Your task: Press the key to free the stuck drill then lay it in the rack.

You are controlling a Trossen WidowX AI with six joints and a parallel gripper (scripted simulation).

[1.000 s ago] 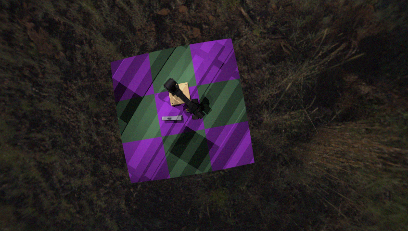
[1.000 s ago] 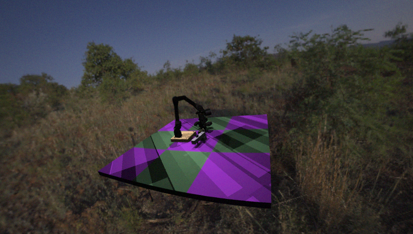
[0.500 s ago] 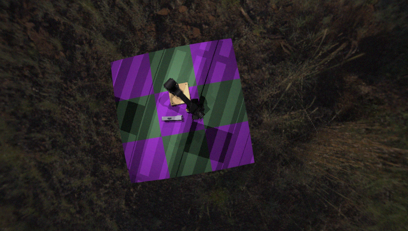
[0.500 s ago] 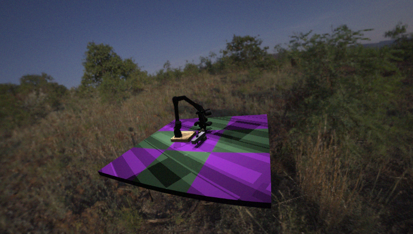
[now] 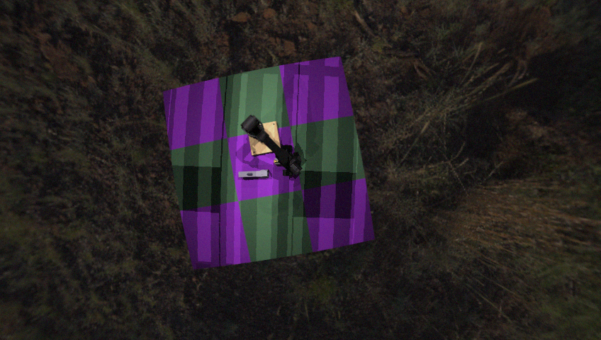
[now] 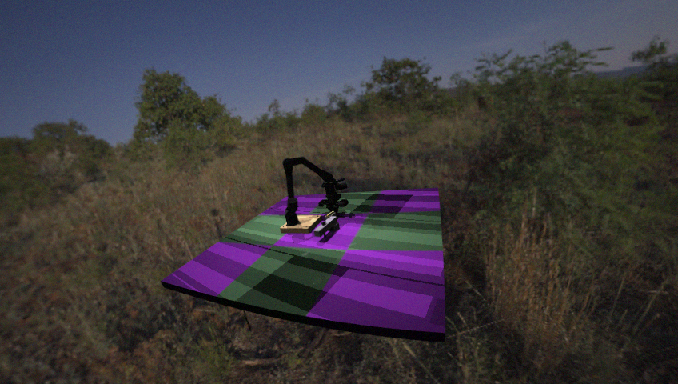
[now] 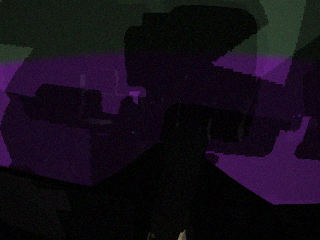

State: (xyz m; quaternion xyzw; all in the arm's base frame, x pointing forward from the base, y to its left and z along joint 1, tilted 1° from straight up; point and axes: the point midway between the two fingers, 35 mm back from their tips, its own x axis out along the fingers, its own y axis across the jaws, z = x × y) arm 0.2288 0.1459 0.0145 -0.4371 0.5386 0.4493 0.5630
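The drill is 10 mm behind my gripper tip, 40 mm to the right of it and 30 mm above it. From my gripper tip the other things lie so: grey block (10 mm behind, 50 mm to the right, 10 mm above).
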